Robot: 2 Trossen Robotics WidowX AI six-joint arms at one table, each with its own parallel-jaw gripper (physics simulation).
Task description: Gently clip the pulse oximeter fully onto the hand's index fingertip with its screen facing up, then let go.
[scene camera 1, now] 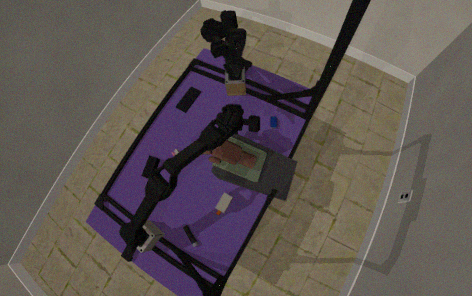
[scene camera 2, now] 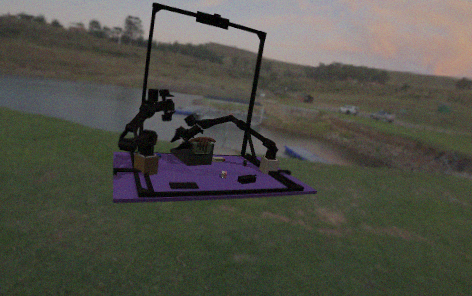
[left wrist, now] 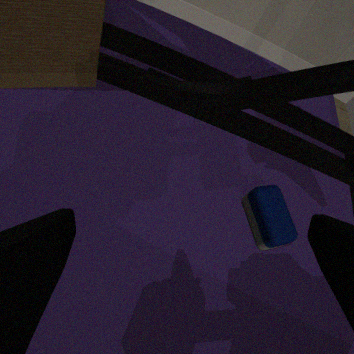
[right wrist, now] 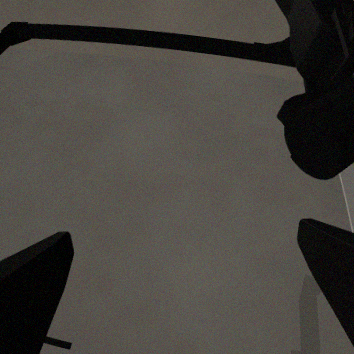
Scene:
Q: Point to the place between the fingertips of my left gripper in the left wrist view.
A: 194, 223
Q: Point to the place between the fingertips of my right gripper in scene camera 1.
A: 238, 67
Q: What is my right gripper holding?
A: Nothing.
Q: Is my left gripper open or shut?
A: Open.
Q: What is my left gripper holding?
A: Nothing.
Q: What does the blue pulse oximeter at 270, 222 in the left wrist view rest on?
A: The table.

